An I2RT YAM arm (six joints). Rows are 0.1 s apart.
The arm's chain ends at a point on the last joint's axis. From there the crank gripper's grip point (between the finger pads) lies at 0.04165 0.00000 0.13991 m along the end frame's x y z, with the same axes.
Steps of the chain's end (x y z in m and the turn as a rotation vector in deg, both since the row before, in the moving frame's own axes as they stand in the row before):
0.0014, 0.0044, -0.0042, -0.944, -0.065, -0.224
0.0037, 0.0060, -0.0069, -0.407, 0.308, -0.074
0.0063, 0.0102, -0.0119, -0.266, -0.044, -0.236
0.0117, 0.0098, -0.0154, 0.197, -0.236, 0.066
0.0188, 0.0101, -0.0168, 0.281, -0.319, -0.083
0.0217, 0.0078, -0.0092, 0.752, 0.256, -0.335
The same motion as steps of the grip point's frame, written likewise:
0.0012, 0.0065, -0.0042, -0.944, -0.065, -0.224
0.0045, 0.0069, -0.0071, -0.407, 0.308, -0.074
0.0062, 0.0107, -0.0119, -0.266, -0.044, -0.236
0.0111, 0.0094, -0.0152, 0.197, -0.236, 0.066
0.0180, 0.0094, -0.0166, 0.281, -0.319, -0.083
0.0223, 0.0057, -0.0094, 0.752, 0.256, -0.335

